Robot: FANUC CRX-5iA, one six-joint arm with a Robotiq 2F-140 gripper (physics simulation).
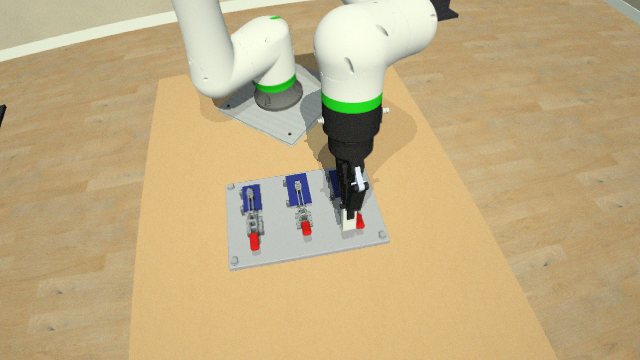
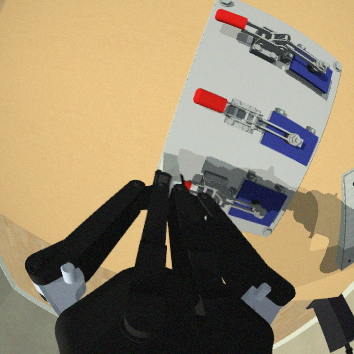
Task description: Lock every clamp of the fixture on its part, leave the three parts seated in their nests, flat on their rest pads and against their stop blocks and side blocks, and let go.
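Frame: origin at the arm's base, x ahead, y left, z up, level; centimetres.
Where they show: gripper, fingertip midpoint: (image 1: 348, 226) (image 2: 167, 164); arm's base, origin of the base link: (image 1: 278, 94).
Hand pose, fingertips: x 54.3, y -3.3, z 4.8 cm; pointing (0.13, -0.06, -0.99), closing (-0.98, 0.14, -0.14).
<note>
Things, the pixels of their top centre, and the offset from my fingertips. Level surfaces: height alone.
- right clamp's red handle, middle of its top: (image 2: 189, 193) (image 1: 356, 211) dy +3.4, dx -2.9, dz -0.3 cm
- left clamp, middle of its top: (image 2: 283, 34) (image 1: 250, 212) dy -17.2, dx -11.5, dz +0.3 cm
- middle clamp, middle of its top: (image 2: 258, 119) (image 1: 301, 203) dy -6.4, dx -9.4, dz +0.1 cm
- left part, middle of its top: (image 2: 313, 69) (image 1: 251, 197) dy -15.6, dx -18.5, dz -3.3 cm
- middle part, middle of its top: (image 2: 291, 139) (image 1: 298, 188) dy -4.7, dx -17.0, dz -4.3 cm
- right part, middle of its top: (image 2: 258, 205) (image 1: 344, 181) dy +6.0, dx -14.1, dz -3.8 cm
- grey fixture plate, middle of its top: (image 2: 258, 123) (image 1: 302, 210) dy -5.8, dx -11.9, dz -5.9 cm
- tan table, its level: dz -7.4 cm
My gripper (image 1: 349, 222) (image 2: 167, 164) is shut and empty, its fingertips low beside the right clamp's red handle (image 1: 360, 221) (image 2: 187, 185). The left clamp (image 1: 254, 220) (image 2: 270, 45) and middle clamp (image 1: 302, 217) (image 2: 242, 115) have their red handles pointing to the plate's front edge. Each clamp's arm reaches over its blue part: the left part (image 1: 257, 192) (image 2: 320, 82), the middle part (image 1: 306, 189) (image 2: 305, 152) and the right part (image 1: 334, 188) (image 2: 272, 200). The parts look flat beside small side blocks. The fingers partly hide the right clamp; exact contact at the pads cannot be told.
The grey fixture plate (image 1: 280, 250) (image 2: 240, 75) lies on the tan table (image 1: 320, 310) (image 2: 100, 90), with bolts at its corners. The robot's grey base plate (image 1: 250, 120) (image 2: 347, 225) is behind it. The other two clamps stand up from the plate beside my gripper.
</note>
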